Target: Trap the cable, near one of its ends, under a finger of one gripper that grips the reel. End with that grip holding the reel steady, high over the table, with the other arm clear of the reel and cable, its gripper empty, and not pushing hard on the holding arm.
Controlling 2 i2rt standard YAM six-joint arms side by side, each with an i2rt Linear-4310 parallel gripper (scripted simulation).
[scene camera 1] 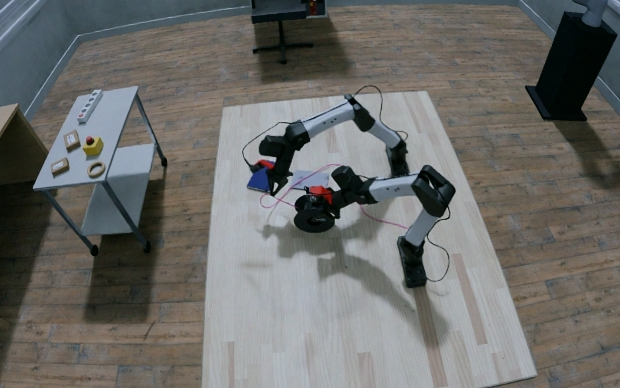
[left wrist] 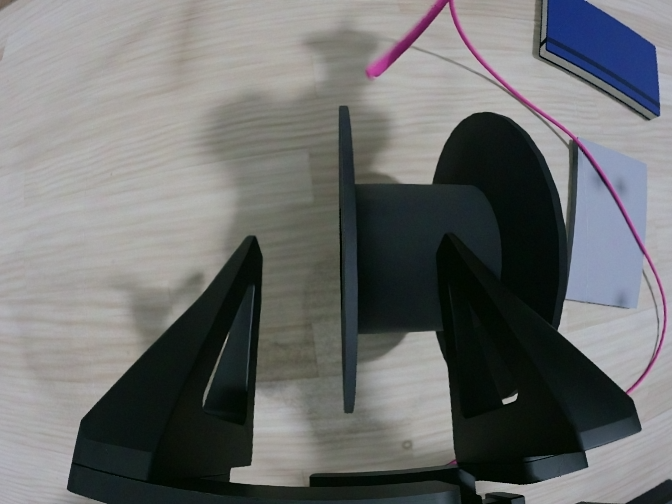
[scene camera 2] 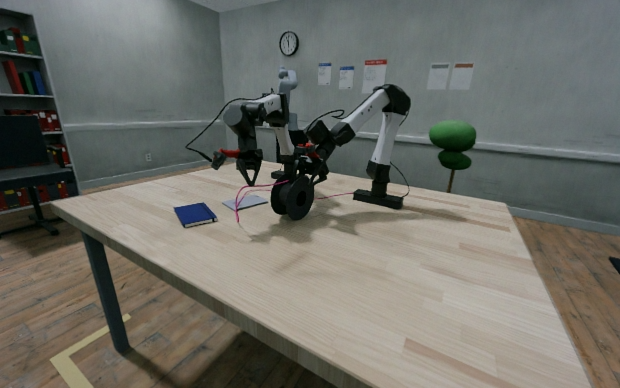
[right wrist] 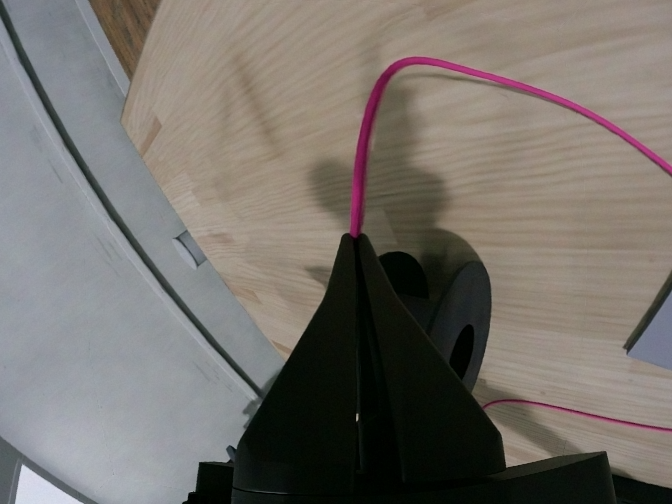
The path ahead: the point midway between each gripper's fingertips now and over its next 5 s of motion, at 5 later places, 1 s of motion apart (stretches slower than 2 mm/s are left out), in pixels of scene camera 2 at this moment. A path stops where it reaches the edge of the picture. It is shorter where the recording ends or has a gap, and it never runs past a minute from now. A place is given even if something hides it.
The left gripper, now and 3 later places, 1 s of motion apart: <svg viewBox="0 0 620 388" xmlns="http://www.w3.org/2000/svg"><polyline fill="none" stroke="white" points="300,184 298,149 302,124 301,115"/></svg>
The right gripper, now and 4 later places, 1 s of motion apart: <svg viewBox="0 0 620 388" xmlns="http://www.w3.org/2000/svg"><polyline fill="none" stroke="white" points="251,186 257,186 270,182 262,135 290,74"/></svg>
